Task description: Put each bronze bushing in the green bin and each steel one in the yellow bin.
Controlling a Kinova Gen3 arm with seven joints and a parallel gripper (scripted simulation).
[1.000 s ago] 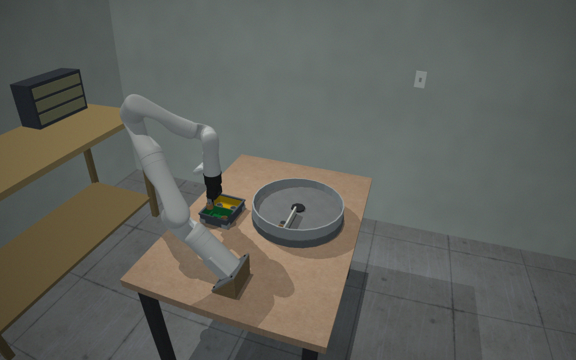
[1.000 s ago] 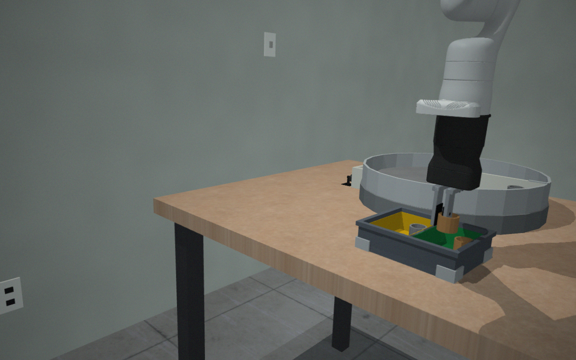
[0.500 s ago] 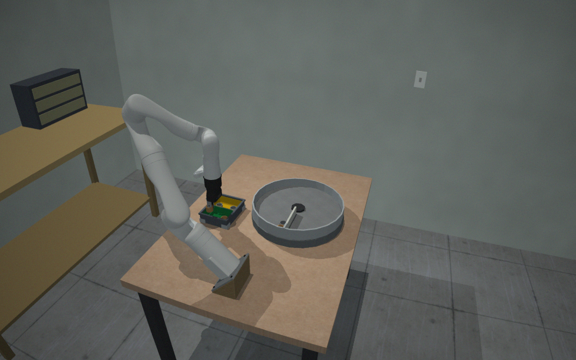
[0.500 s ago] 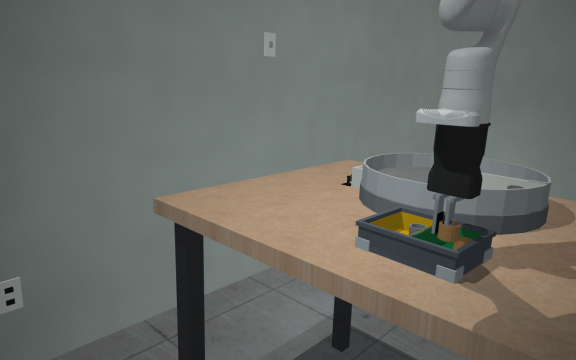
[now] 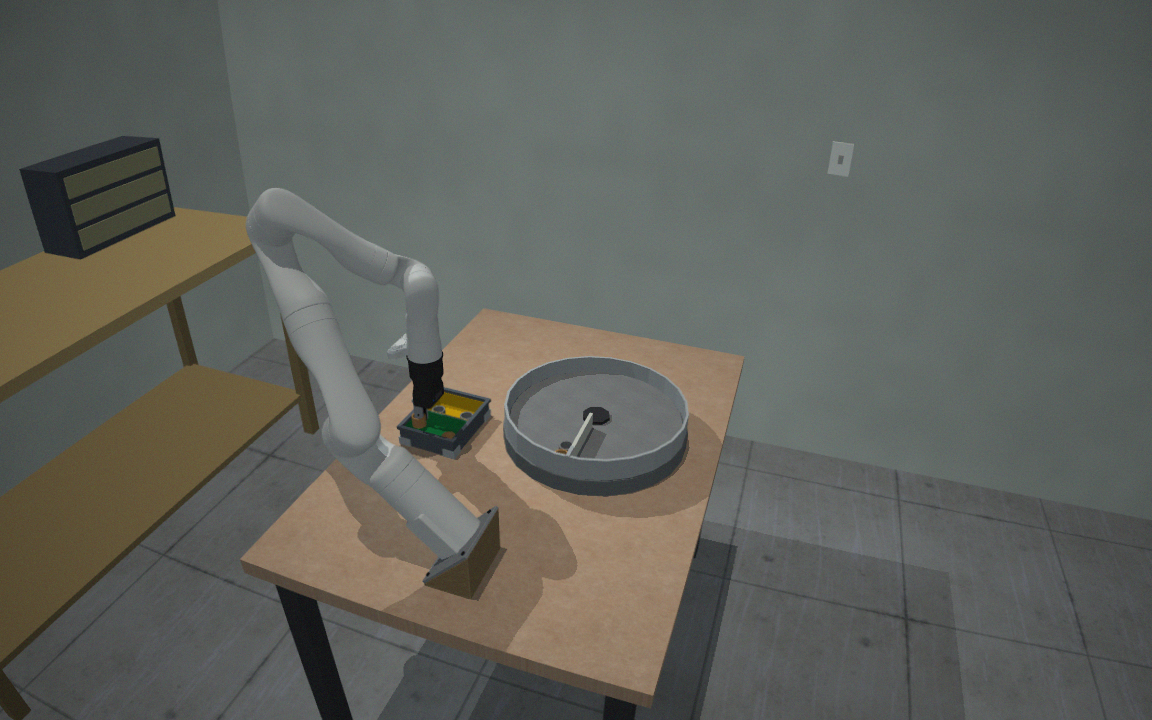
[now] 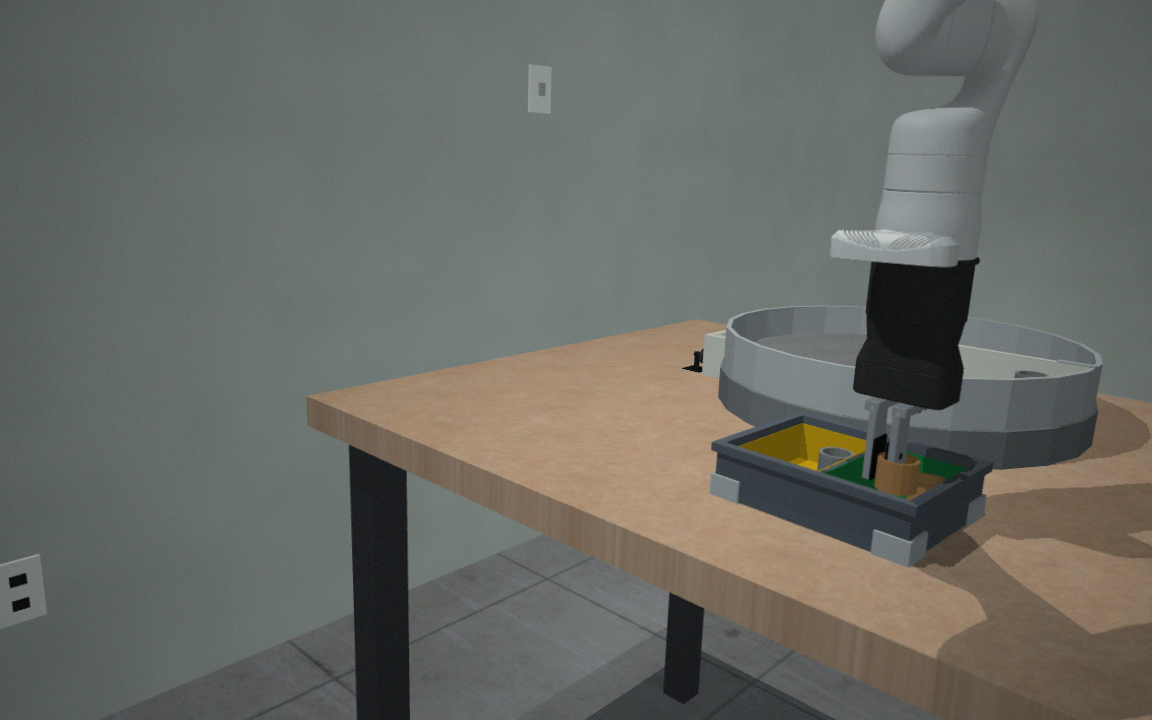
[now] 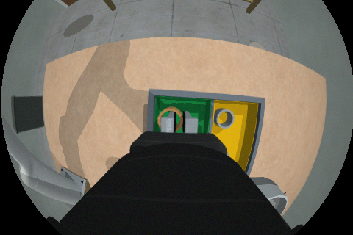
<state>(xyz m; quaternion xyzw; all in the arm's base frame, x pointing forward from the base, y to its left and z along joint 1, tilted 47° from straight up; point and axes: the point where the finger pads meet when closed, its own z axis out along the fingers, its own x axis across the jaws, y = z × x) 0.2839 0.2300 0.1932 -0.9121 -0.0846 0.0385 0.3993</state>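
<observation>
Right now my hand is 50 mm short of the bin tray, 30 mm to the left of it and 40 mm above it. Also, from my hand: grey turntable 200 mm ahead, 350 mm to the right, 10 mm below.
</observation>
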